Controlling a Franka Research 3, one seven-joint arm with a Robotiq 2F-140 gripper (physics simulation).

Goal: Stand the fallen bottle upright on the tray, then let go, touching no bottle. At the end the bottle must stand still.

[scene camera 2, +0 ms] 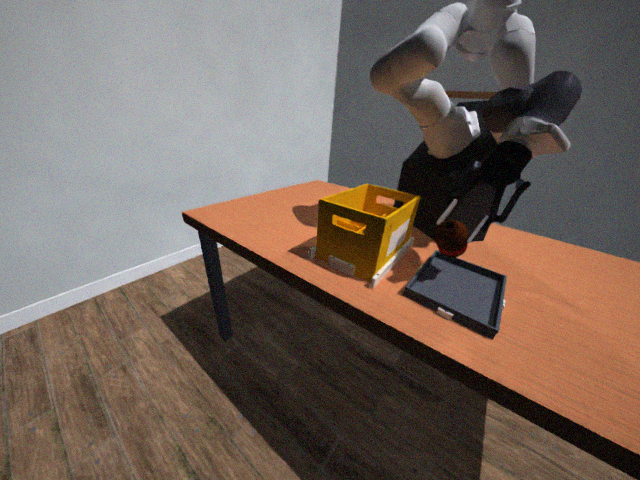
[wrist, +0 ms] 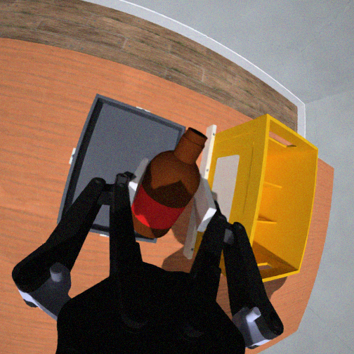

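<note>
A brown bottle [scene camera 2: 451, 238] [wrist: 170, 186] with a red label is held between the fingers of my gripper [wrist: 172, 178], which is shut on its body. In the wrist view the bottle is tilted, its neck pointing up and right. In the scene view its neck end faces the camera and the fingers hide part of its body. The dark grey tray [scene camera 2: 467, 289] [wrist: 117, 137] lies flat on the table. The bottle is above the table at the tray's back left edge in the scene view, and overlaps the tray's side nearest the crate in the wrist view.
A yellow crate [scene camera 2: 348, 248] [wrist: 260, 190] with inner dividers stands beside the tray, left of it in the scene view. White strips [scene camera 2: 391, 264] [wrist: 209, 150] run along its base. The wooden table [scene camera 2: 578, 310] [wrist: 30, 150] carries both. A wall rises behind the table.
</note>
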